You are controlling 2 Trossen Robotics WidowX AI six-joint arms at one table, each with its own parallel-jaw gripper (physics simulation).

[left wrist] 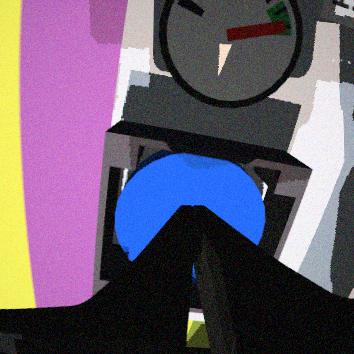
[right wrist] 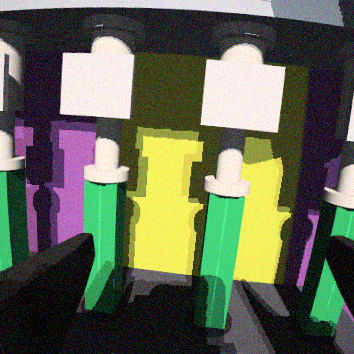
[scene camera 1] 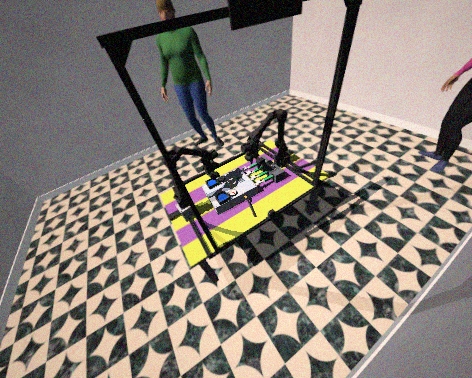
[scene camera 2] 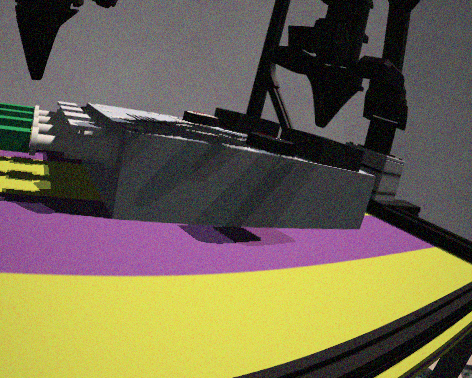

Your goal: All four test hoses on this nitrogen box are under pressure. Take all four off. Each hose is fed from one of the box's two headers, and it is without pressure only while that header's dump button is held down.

Note:
My left gripper (scene camera 2: 319,126) is shut, with nothing in its grasp. My right gripper (scene camera 2: 34,75) is open and holds nothing. I also see a blue dump button (left wrist: 165,179), a hose 3 (right wrist: 104,188), a hose 4 (right wrist: 21,237), a hose 2 (right wrist: 226,181) and a hose 1 (right wrist: 330,194).
My left gripper shows as well in the left wrist view (left wrist: 190,216). My right gripper shows as well in the right wrist view (right wrist: 212,246).

